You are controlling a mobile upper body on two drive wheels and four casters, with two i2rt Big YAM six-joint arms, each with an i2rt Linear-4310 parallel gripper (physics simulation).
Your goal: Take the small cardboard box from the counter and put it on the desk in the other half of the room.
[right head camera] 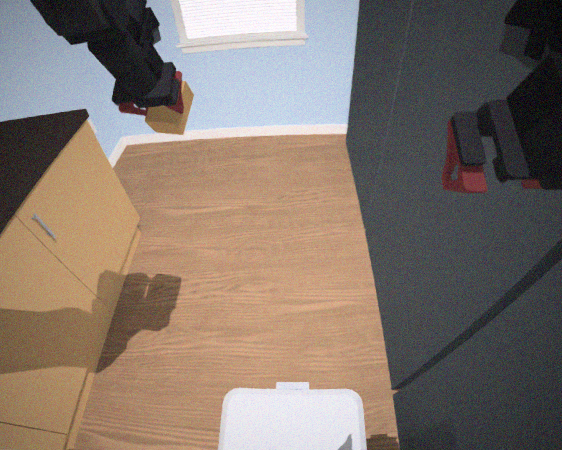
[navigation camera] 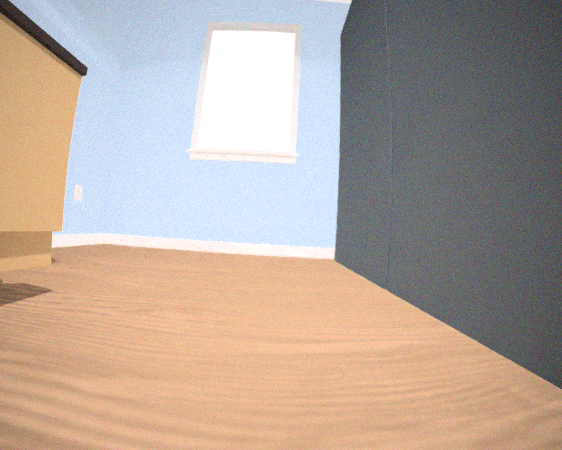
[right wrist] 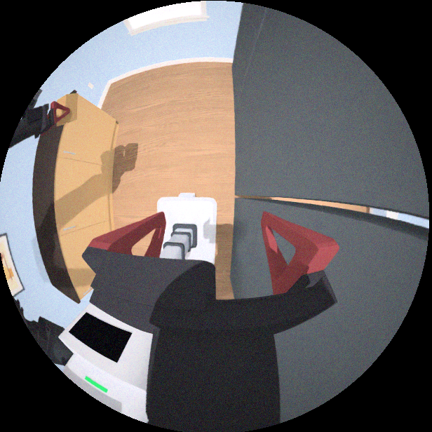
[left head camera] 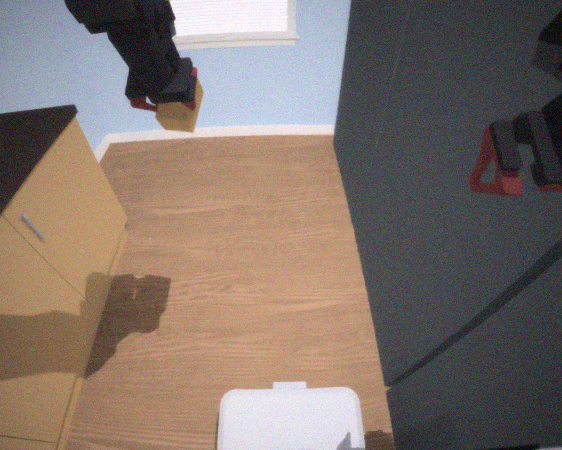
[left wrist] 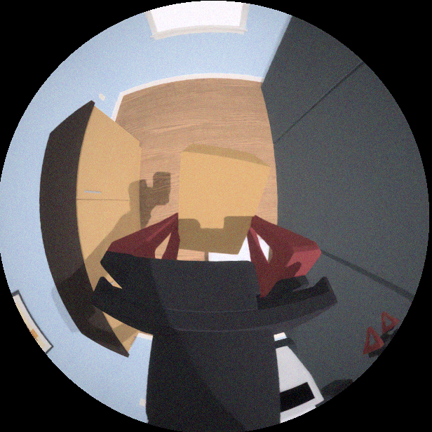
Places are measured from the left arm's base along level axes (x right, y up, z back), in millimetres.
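Pixels of known places: left gripper, between the fingertips: (right head camera: 166,112) (left head camera: 177,108); right gripper, between the fingertips: (right head camera: 484,182) (left head camera: 506,185).
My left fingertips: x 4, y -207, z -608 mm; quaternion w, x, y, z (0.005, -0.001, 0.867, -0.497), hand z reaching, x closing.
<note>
Behind a point stands the place of what it marks.
The small cardboard box (left head camera: 181,118) @[x 20, y -208, z -573 mm] (right head camera: 168,121) @[x 18, y -208, z -573 mm] (left wrist: 220,185) is a tan block held in the air, clear of the counter. My left gripper (left head camera: 171,106) @[x 4, y -207, z -608 mm] (right head camera: 156,106) @[x 4, y -207, z -608 mm] (left wrist: 213,217) is shut on it, with one red finger on each side. My right gripper (left head camera: 530,189) (right head camera: 501,187) @[x 449, y -144, z -328 mm] (right wrist: 213,216) is open and empty, in front of the dark partition. The counter (left head camera: 30,137) @[x -780, y -500, z -1033 mm] (right head camera: 35,147) @[x -796, y -500, z -993 mm] (left wrist: 60,200) (right wrist: 44,185), with a dark top and tan cabinets, stands at the left. The desk does not show in these views.
A tall dark grey partition (left head camera: 440,150) @[x 665, y -435, z -795 mm] (right head camera: 440,75) @[x 663, y -283, z -939 mm] (left wrist: 340,150) (right wrist: 325,125) (navigation camera: 450,175) @[x 664, y -1027, z -917 mm] runs along the right. A blue wall (navigation camera: 140,200) @[x -981, y -1019, z -2339 mm] with a window (navigation camera: 250,90) @[x -97, y -19, z -2343 mm] stands ahead. The wooden floor (left head camera: 240,250) @[x -35, y -1410, z -1142 mm] (navigation camera: 250,350) @[x 189, y -1410, z -755 mm] runs between counter and partition. My white base (left head camera: 290,420) @[x 224, y -1150, z -206 mm] (right head camera: 292,420) @[x 226, y -1150, z -207 mm] shows at the bottom.
</note>
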